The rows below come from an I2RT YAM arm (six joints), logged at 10 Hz.
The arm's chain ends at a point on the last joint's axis. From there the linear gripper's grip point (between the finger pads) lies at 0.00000 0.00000 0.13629 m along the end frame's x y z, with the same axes.
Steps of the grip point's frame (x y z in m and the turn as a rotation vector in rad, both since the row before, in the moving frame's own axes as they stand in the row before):
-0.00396 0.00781 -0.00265 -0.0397 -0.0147 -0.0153
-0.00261 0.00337 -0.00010 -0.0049 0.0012 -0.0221
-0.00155 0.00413 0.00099 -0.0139 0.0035 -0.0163
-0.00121 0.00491 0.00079 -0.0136 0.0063 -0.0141
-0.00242 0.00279 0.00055 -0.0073 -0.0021 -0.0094
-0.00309 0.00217 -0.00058 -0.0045 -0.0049 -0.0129
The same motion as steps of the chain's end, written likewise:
-0.00200 0.00239 -0.00253 -0.0397 -0.0147 -0.0153
-0.00278 0.00270 -0.00010 -0.0049 0.0012 -0.0221
-0.00204 0.00224 0.00100 -0.0139 0.0035 -0.0163
-0.00208 0.00306 0.00081 -0.0136 0.0063 -0.0141
-0.00214 0.00179 0.00055 -0.0073 -0.0021 -0.0094
-0.00243 0.00155 -0.00058 -0.0045 -0.0049 -0.0129

